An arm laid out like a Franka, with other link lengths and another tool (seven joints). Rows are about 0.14 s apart.
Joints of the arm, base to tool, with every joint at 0 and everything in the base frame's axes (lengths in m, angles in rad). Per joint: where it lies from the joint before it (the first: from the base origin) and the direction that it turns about. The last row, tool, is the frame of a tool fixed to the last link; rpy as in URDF.
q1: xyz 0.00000 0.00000 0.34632 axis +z
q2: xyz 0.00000 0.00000 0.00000 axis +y
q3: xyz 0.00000 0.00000 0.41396 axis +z
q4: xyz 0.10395 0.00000 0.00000 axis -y
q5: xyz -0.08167 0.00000 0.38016 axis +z
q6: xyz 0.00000 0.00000 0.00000 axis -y
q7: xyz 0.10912 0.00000 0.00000 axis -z
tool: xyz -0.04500 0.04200 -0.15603 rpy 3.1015 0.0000 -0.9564
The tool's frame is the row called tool.
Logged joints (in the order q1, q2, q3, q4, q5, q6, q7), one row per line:
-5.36, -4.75, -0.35, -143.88, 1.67, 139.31, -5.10
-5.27, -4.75, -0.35, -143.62, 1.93, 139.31, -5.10
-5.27, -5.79, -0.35, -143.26, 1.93, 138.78, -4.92
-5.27, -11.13, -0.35, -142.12, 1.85, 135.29, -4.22
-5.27, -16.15, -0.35, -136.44, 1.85, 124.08, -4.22
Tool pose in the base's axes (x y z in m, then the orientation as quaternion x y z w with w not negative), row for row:
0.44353, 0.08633, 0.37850, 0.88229, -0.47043, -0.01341, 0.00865
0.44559, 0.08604, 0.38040, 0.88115, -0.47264, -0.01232, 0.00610
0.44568, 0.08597, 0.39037, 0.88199, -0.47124, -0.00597, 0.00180
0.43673, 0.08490, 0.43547, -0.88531, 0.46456, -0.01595, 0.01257
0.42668, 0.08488, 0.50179, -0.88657, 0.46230, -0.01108, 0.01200
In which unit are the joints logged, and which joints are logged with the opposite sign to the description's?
The joints are logged in degrees. Opposite sign: q1, q7.
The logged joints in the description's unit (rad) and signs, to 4 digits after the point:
0.0935, -0.0829, -0.0061, -2.5112, 0.0291, 2.4314, 0.0890
0.0920, -0.0829, -0.0061, -2.5066, 0.0337, 2.4314, 0.0890
0.0920, -0.1011, -0.0061, -2.5004, 0.0337, 2.4222, 0.0859
0.0920, -0.1943, -0.0061, -2.4805, 0.0323, 2.3613, 0.0737
0.0920, -0.2819, -0.0061, -2.3813, 0.0323, 2.1656, 0.0737

